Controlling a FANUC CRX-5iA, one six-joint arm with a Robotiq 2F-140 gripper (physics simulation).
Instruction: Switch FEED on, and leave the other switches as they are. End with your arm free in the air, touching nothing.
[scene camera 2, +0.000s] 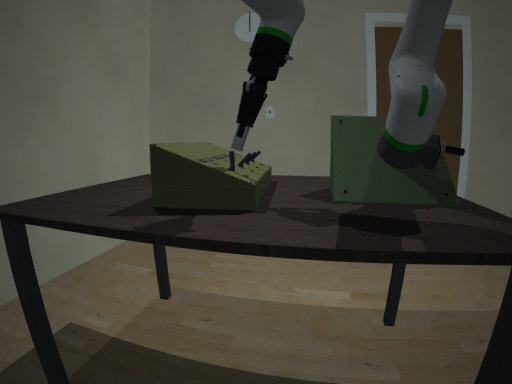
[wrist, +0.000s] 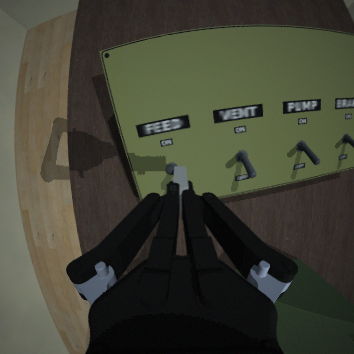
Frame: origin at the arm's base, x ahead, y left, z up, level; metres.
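Where they show: gripper, fingertip midpoint: (scene camera 2: 236, 149) (wrist: 179, 175); arm's base, link origin: (scene camera 2: 400, 150).
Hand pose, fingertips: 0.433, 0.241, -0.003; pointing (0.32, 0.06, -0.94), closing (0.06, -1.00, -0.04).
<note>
Things, the pixels of their top centre, and the offset from my fingertips, as dx, dy, dz. "*": a spot on its surface instead. Level surfaces: height alone.
- FEED lever, top centre: (wrist: 169, 170) (scene camera 2: 232, 150) +0.005, +0.015, -0.002
- VENT lever, top centre: (wrist: 252, 165) +0.020, -0.105, -0.011
- PUMP lever, top centre: (wrist: 317, 152) +0.049, -0.222, -0.011
- fourth lever, surface spot: (wrist: 349, 140) * +0.086, -0.331, -0.038
- dark wooden table, surface height: dz -0.138
The switch box (scene camera 2: 200, 192) (wrist: 175, 75) has a sloped green panel with a row of levers. The FEED lever (scene camera 2: 232, 161) (wrist: 171, 168) stands more upright than the others in the scene view, tilted away from their direction; in the wrist view it is foreshortened and partly hidden by the fingertips. The VENT lever (wrist: 247, 165), PUMP lever (wrist: 309, 153) and a fourth lever (wrist: 349, 140) lean towards their OFF labels. My gripper (scene camera 2: 237, 146) (wrist: 179, 175) is shut and empty. Its tips are just above the FEED lever's top, with a small gap in the scene view.
The box stands on a dark wooden table (scene camera 2: 225, 235) (wrist: 95, 200). A green slanted block (scene camera 2: 357, 160) stands on the right of the table in the scene view, behind a hanging grey arm part (scene camera 2: 415, 105). The other levers (scene camera 2: 250, 159) stand close beside the FEED lever.
</note>
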